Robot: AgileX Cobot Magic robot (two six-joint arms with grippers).
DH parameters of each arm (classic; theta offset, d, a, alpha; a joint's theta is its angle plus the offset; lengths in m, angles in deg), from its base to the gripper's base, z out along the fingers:
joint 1: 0 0.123 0 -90
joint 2: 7.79 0 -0.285 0
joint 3: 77.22 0 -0.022 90
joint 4: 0 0.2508 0 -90
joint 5: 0 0 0.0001 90
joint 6: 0 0.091 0 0
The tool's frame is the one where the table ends.
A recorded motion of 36 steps. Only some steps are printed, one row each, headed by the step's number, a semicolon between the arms.
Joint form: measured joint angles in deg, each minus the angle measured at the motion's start. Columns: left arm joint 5, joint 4, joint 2, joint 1, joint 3, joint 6; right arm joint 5, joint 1, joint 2, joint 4, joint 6, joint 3.
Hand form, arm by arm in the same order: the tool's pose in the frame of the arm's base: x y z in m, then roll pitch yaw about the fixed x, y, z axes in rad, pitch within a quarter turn. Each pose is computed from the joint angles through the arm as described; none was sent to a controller.
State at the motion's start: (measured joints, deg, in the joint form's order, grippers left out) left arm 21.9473 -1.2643 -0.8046 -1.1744 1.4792 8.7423; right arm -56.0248 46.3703 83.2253 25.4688 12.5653 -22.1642
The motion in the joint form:
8: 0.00 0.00 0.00 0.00 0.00 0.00; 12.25 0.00 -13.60 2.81 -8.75 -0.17
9: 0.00 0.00 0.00 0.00 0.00 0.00; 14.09 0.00 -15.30 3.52 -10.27 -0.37
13: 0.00 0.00 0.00 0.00 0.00 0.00; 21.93 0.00 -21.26 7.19 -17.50 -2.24
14: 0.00 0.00 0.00 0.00 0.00 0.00; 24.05 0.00 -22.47 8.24 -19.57 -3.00
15: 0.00 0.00 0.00 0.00 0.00 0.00; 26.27 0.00 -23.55 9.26 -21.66 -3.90
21: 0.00 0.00 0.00 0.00 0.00 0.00; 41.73 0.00 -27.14 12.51 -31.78 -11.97
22: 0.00 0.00 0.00 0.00 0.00 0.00; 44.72 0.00 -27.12 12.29 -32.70 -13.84
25: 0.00 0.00 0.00 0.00 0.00 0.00; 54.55 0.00 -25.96 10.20 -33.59 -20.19
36: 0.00 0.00 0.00 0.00 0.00 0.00; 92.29 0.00 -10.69 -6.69 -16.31 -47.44
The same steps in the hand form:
8: 0.0522 -0.0018 0.1708 2.7556 1.2378 2.7063; 0.1762 0.1417 0.2453 1.6564 1.1446 2.1239
9: 0.0522 -0.0018 0.1708 2.7556 1.2378 2.7063; 0.1738 0.1396 0.2499 1.6617 1.1509 2.1331
13: 0.0522 -0.0018 0.1708 2.7556 1.2378 2.7063; 0.1656 0.1339 0.2695 1.6978 1.1814 2.1900
14: 0.0522 -0.0018 0.1708 2.7556 1.2378 2.7063; 0.1640 0.1334 0.2746 1.7132 1.1908 2.2138
15: 0.0522 -0.0018 0.1708 2.7556 1.2378 2.7063; 0.1625 0.1333 0.2801 1.7313 1.2005 2.2427
21: 0.0522 -0.0018 0.1708 2.7556 1.2378 2.7063; 0.1551 0.1427 0.3179 1.8904 1.2585 2.5320
22: 0.0522 -0.0018 0.1708 2.7556 1.2378 2.7063; 0.1543 0.1462 0.3251 1.9330 1.2669 2.6060
25: 0.0522 -0.0018 0.1708 2.7556 1.2378 2.7063; 0.1531 0.1587 0.3460 2.1204 1.2763 2.8951
36: 0.0522 -0.0018 0.1708 2.7556 1.2378 2.7063; 0.1786 0.2125 0.3866 2.6713 0.9331 -2.6698

